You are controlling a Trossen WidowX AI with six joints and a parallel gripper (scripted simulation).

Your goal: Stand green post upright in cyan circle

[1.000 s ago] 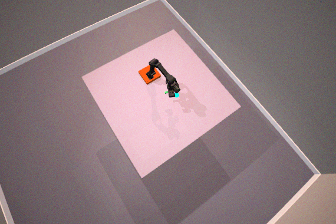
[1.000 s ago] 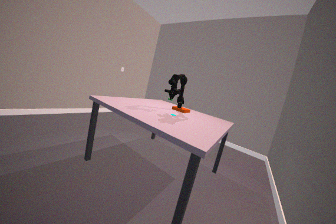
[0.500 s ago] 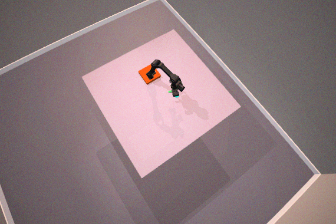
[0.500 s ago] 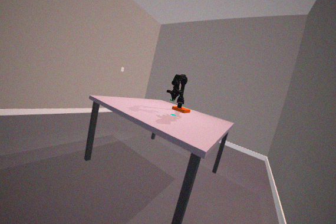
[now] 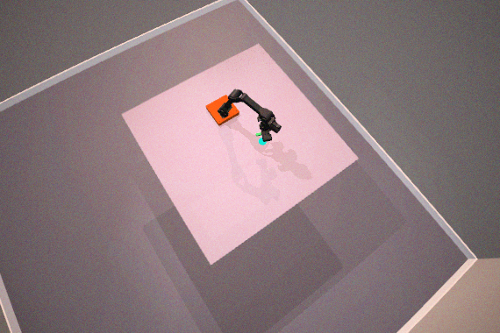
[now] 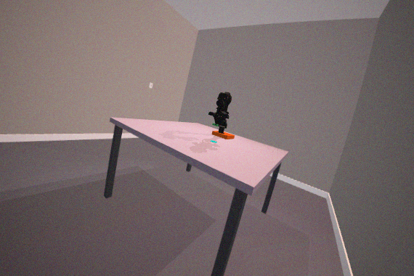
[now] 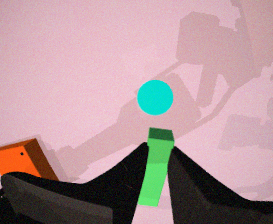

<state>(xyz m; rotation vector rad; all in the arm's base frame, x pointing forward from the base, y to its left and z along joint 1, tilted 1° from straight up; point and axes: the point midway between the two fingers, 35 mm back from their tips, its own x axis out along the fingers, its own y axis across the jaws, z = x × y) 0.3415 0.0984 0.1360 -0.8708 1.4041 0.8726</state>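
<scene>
Now: gripper tip 14 cm above the cyan circle and 1 cm to the right of it. The rest, counted from my gripper tip: green post 2 cm to the right, 1 cm behind.
</scene>
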